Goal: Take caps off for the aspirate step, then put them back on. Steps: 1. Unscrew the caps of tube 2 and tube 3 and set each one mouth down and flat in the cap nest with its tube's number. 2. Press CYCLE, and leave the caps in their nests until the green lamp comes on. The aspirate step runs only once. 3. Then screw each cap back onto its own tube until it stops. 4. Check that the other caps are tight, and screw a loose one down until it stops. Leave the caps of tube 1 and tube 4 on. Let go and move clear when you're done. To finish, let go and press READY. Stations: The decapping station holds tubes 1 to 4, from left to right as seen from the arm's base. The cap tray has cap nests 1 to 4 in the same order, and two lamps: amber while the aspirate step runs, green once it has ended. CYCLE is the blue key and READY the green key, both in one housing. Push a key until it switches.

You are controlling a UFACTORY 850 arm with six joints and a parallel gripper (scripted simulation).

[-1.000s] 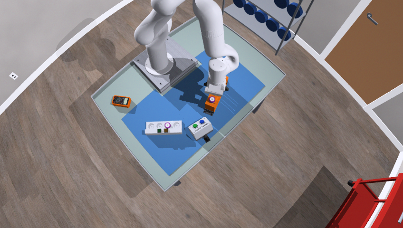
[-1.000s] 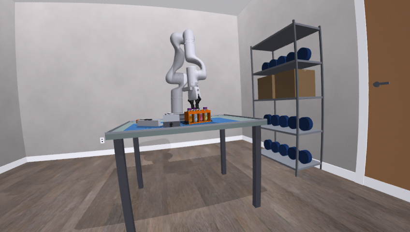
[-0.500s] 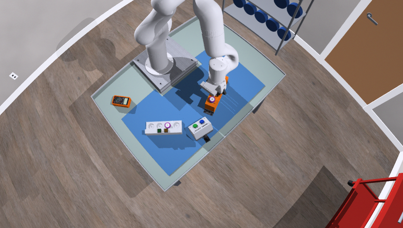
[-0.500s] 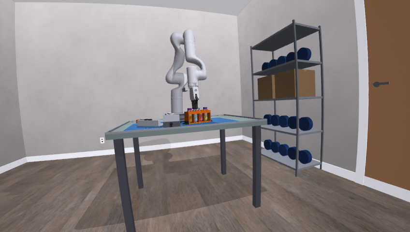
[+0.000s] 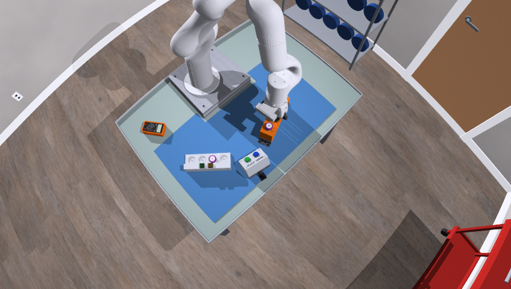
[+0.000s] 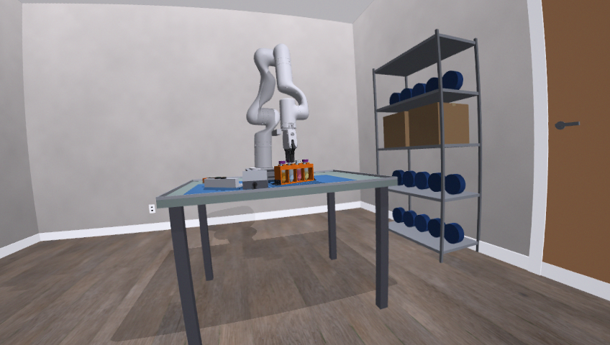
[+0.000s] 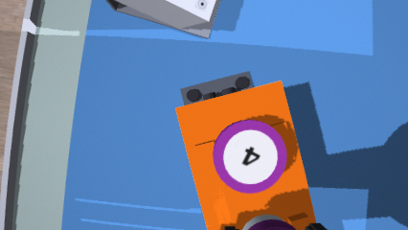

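The blue cycle key is 18 cm to the right of my hand, 6 cm below it and 3 cm ahead of it. From my hand the other things lie so: green ready key (22 cm to the right, 6 cm below, 2 cm ahead); grey key housing (20 cm to the right, 8 cm below, 4 cm ahead).
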